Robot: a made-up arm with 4 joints.
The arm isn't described. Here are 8 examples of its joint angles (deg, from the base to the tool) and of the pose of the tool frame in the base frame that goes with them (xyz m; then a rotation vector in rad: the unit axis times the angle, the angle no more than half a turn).
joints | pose
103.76 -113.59 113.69 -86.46 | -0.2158 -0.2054 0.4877 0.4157 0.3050 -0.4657
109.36 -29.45 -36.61 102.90 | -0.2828 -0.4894 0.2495 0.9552 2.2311 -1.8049
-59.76 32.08 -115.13 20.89 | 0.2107 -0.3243 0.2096 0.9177 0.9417 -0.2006
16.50 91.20 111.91 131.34 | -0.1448 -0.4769 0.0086 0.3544 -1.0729 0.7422
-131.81 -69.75 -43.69 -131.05 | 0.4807 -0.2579 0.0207 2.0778 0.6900 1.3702
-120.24 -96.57 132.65 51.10 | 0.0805 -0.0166 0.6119 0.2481 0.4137 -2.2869
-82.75 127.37 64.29 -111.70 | 0.4240 -0.3803 0.4544 -0.0657 1.3875 -2.3851
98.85 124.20 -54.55 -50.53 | 0.0055 -0.2611 -0.1926 1.0609 -2.3253 1.6676
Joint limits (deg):
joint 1: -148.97..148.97
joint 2: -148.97..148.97
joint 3: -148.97..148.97
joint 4: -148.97..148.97
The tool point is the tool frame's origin. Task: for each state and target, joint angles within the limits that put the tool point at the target. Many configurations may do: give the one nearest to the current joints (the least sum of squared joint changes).
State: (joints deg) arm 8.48 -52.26 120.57 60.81
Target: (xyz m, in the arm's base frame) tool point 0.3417 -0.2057 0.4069
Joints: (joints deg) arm -41.60 -32.41 148.97 102.51
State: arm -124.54 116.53 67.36 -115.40
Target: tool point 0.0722 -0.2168 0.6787
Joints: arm -113.81 126.00 66.95 -81.11
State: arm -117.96 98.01 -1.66 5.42
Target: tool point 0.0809 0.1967 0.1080
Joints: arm -140.08 98.46 22.02 25.77
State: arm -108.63 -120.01 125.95 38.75
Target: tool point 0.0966 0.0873 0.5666
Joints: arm -106.94 -99.47 148.97 64.96
